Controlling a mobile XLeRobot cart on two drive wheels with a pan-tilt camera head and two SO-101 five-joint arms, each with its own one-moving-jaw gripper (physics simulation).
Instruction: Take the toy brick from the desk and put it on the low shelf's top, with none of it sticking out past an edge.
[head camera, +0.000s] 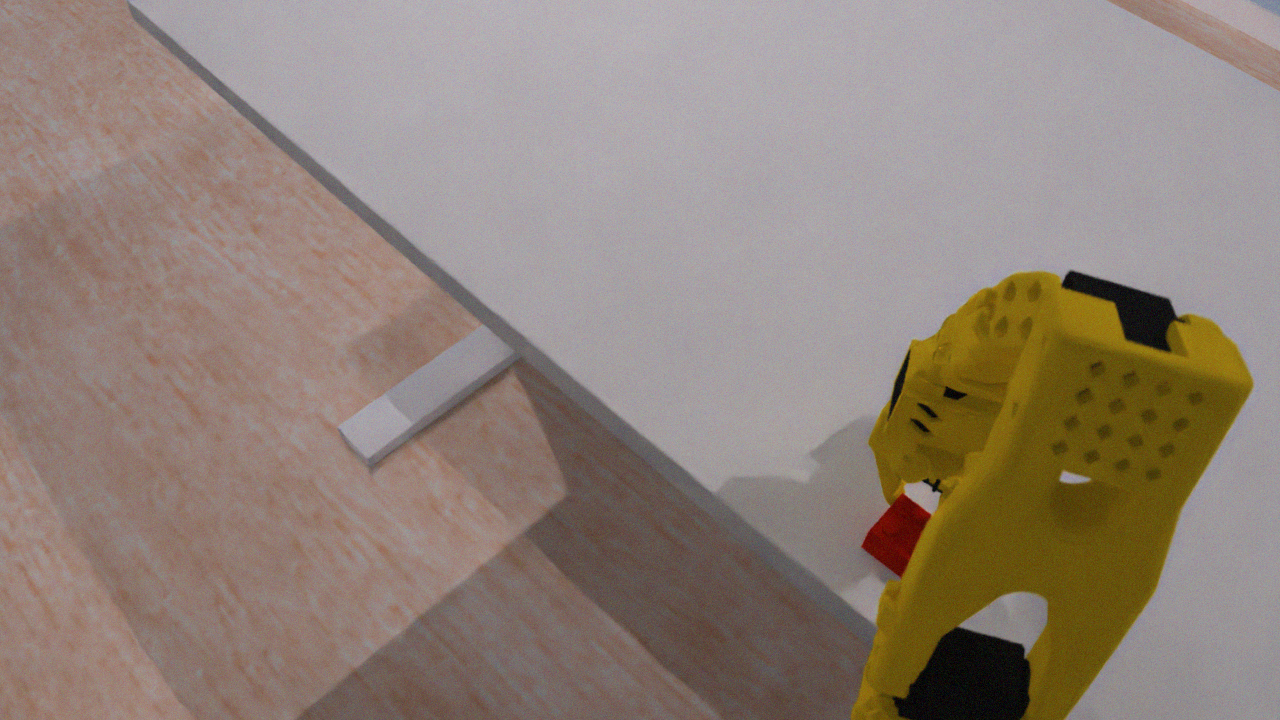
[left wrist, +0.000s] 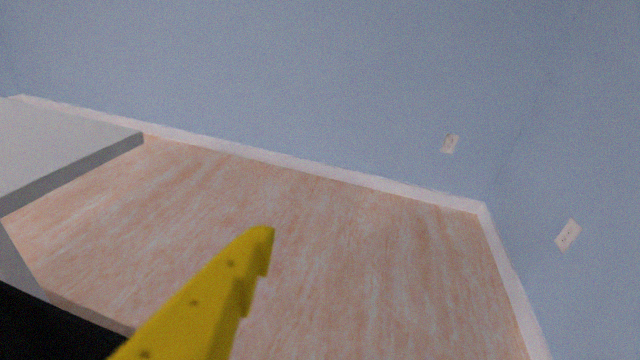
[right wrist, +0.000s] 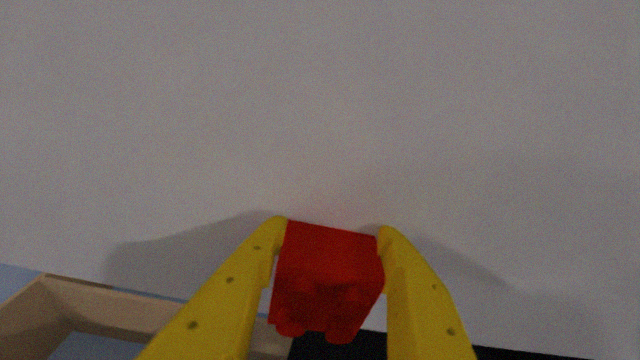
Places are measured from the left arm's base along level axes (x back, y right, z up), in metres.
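Pixels of known places: left hand at its tool point: (left wrist: 271, 245); right hand at its tool point: (head camera: 898, 501) (right wrist: 285, 231).
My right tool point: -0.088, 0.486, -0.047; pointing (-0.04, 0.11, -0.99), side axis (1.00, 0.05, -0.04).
Note:
Behind a point stands the place of what it marks, as x, y, z.
The red toy brick (head camera: 897, 534) {-0.076, 0.461, -0.036} (right wrist: 327, 270) {-0.074, 0.484, -0.036} is between the two jaws of my right gripper (right wrist: 334, 240) {-0.088, 0.486, -0.047}, which press on its two sides in the right wrist view. Its studs face the bottom of that view. The brick is low over the pale desk (head camera: 626, 179) {-0.388, 0.579, -0.055} (right wrist: 320, 100) {-0.085, 0.526, -0.055}; whether it touches the desk I cannot tell. The right arm partly hides it in the head view. My left gripper (left wrist: 245, 270) shows one notched jaw, so it is fully open, away from the brick. The low shelf cannot be made out for certain in any view.
The desk's grey edge (head camera: 617, 434) {-0.245, 0.423, -0.075} runs diagonally through the head view, with wood-grained floor (head camera: 223, 268) {-1.322, 0.516, -0.775} (left wrist: 350, 260) {1.105, -0.026, -0.775} beyond it. A flat pale grey bar (head camera: 429, 394) shows left of the edge. A tan wooden frame (right wrist: 120, 302) {-0.685, -0.389, -0.430} and a black part (right wrist: 320, 347) show low in the right wrist view.

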